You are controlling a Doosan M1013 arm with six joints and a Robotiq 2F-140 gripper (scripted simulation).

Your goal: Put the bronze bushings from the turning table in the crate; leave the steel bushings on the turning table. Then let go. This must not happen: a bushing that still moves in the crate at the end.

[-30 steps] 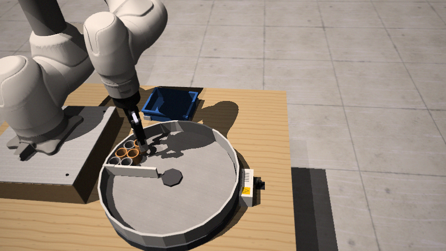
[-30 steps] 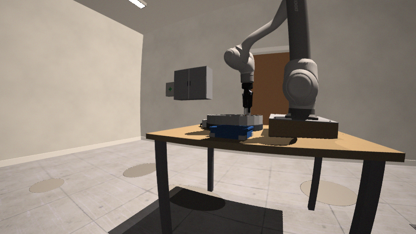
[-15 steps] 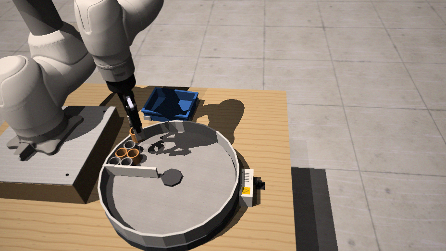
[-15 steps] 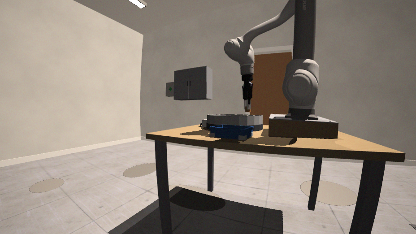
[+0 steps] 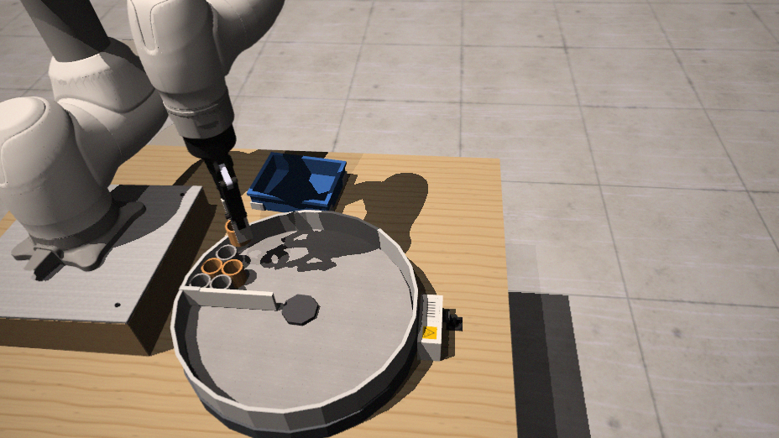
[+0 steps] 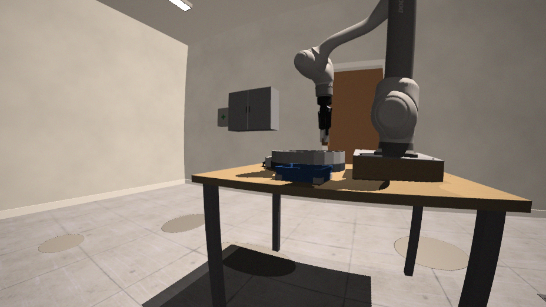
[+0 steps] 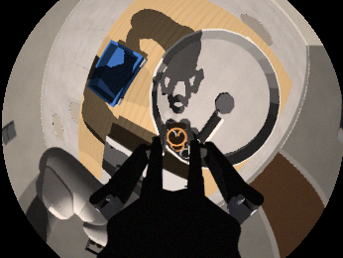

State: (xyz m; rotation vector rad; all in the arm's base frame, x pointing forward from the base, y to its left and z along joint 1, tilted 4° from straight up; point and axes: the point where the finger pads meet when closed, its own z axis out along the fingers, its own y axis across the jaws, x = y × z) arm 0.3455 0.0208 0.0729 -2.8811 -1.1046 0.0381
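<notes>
The blue crate is 27 cm to the left of my hand, 16 cm below it and 1 cm behind it. The rest, counted from my hand: round grey turning table (13 cm below, 13 cm ahead, 8 cm to the right).
</notes>
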